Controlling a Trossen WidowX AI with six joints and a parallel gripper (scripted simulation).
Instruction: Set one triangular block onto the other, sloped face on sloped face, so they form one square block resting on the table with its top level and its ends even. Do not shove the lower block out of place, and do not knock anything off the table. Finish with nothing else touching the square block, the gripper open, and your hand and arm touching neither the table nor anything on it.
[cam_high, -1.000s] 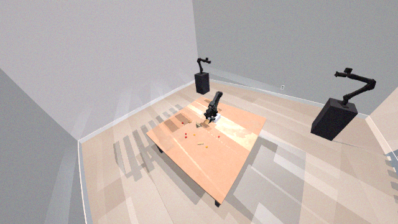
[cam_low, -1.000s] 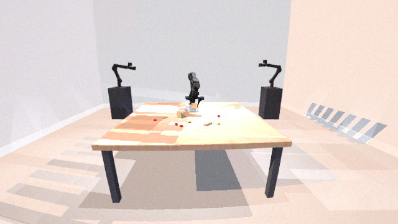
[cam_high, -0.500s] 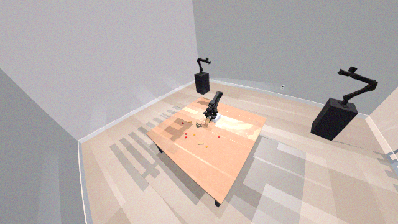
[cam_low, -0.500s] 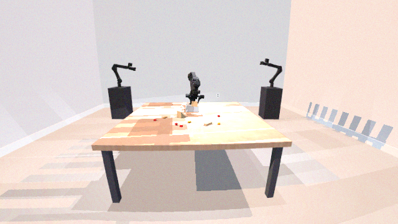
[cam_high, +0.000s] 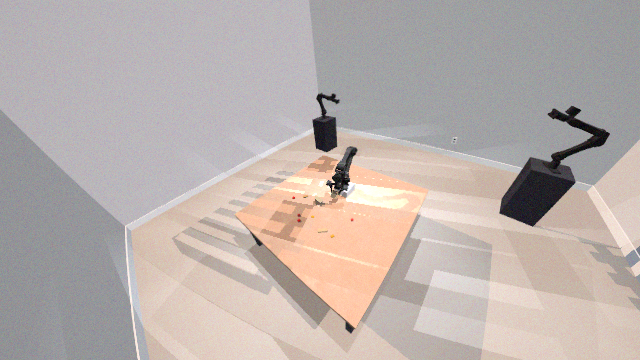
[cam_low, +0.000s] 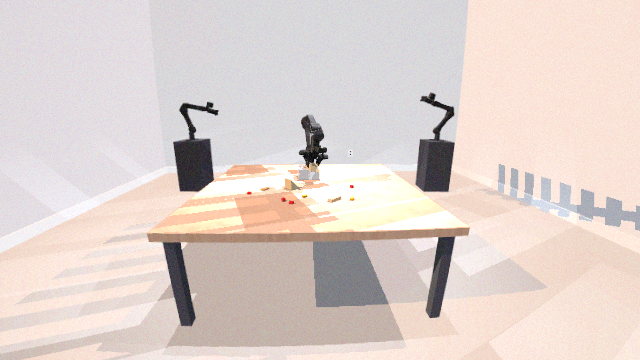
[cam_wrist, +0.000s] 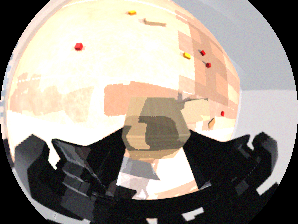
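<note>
The triangular block lies 1 cm above my gripper tip. From my gripper tip the other things lie so: short tan stick: 30 cm ahead, 13 cm to the left, 10 cm below.
</note>
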